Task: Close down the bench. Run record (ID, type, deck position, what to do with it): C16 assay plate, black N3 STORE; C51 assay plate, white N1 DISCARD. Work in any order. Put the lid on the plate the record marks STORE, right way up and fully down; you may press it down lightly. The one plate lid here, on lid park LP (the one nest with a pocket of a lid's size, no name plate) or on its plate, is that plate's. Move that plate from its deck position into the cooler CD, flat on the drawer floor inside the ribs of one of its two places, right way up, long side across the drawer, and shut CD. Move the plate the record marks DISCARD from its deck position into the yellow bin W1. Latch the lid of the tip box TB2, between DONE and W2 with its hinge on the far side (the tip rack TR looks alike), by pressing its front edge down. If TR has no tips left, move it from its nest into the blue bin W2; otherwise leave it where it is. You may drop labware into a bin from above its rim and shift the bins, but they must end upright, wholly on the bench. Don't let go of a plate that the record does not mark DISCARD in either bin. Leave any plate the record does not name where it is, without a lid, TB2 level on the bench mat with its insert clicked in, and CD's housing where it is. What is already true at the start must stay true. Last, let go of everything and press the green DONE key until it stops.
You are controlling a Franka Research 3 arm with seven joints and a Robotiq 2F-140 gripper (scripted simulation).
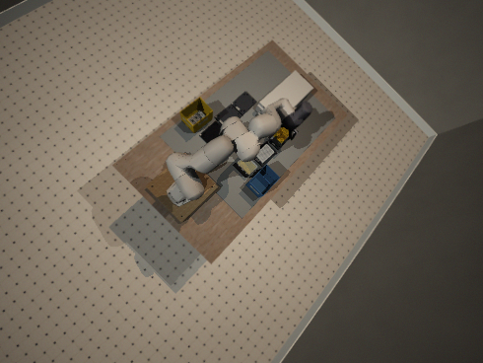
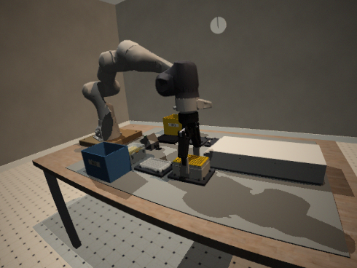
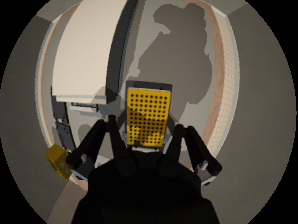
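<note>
Now: hand 10 mm to the left of the tip rack TR, 10 mm past it and 10 mm above it. Round my hand: cooler drawer: 200 mm to the left, 120 mm ahead, 40 mm below; then grey plate lid: 200 mm to the left, 90 mm ahead, 30 mm below; then cooler CD: 210 mm to the left, 170 mm ahead, 30 mm below.
</note>
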